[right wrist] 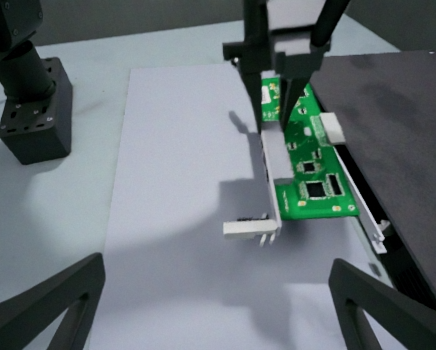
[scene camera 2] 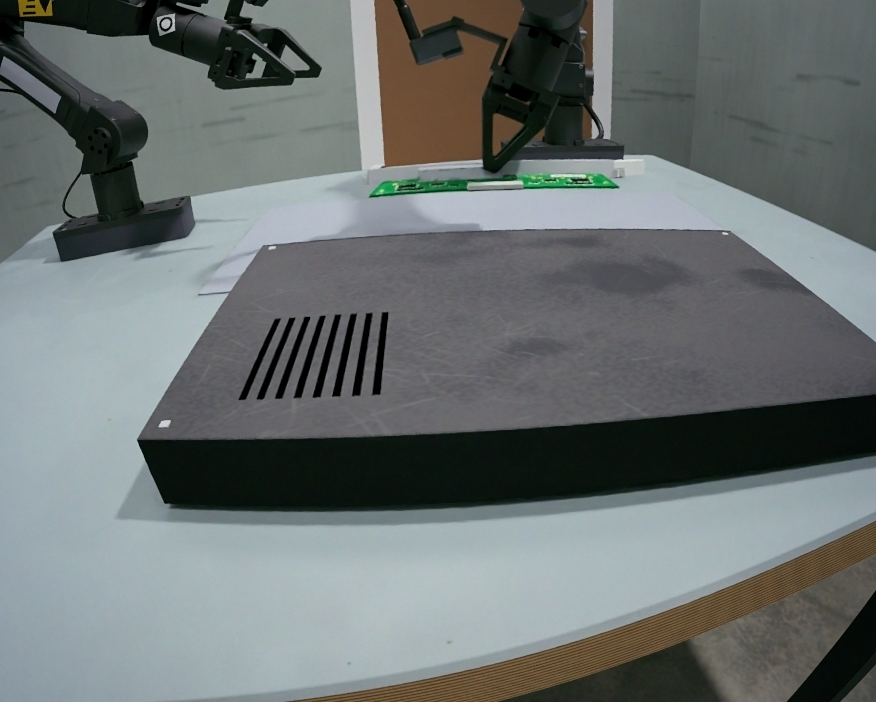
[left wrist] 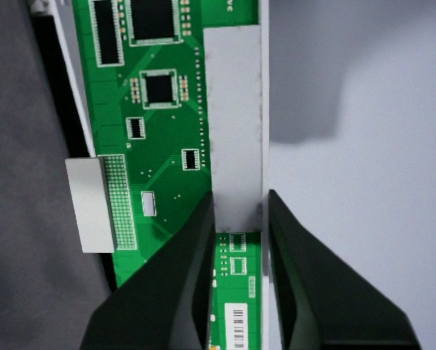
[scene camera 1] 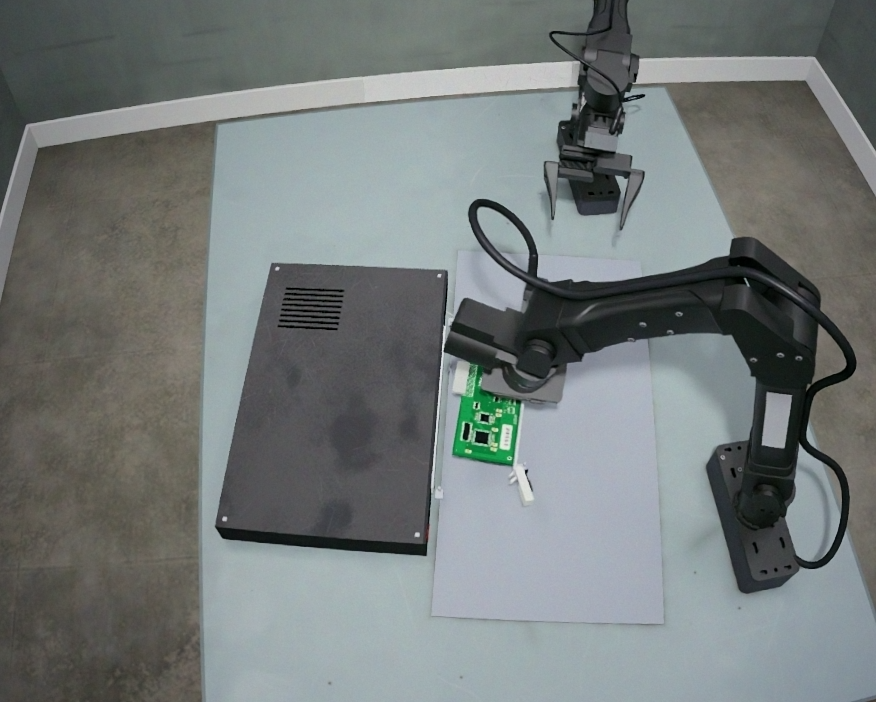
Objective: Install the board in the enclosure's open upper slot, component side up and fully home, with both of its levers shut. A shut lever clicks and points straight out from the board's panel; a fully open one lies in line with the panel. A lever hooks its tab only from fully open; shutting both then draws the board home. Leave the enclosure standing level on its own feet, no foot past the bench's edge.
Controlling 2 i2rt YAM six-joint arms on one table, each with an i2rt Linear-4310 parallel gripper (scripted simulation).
Path:
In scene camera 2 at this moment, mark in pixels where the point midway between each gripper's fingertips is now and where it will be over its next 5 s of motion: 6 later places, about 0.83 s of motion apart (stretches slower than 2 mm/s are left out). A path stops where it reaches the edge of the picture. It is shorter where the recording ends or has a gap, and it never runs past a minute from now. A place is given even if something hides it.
My left gripper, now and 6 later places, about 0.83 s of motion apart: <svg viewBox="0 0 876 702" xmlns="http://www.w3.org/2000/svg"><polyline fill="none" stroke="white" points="488,170 493,197 492,209 493,215 494,218 496,220 499,226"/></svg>
My right gripper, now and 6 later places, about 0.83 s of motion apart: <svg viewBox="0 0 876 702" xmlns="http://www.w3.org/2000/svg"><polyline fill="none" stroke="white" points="307,75 308,104 364,172 368,211 369,225 367,225 353,227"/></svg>

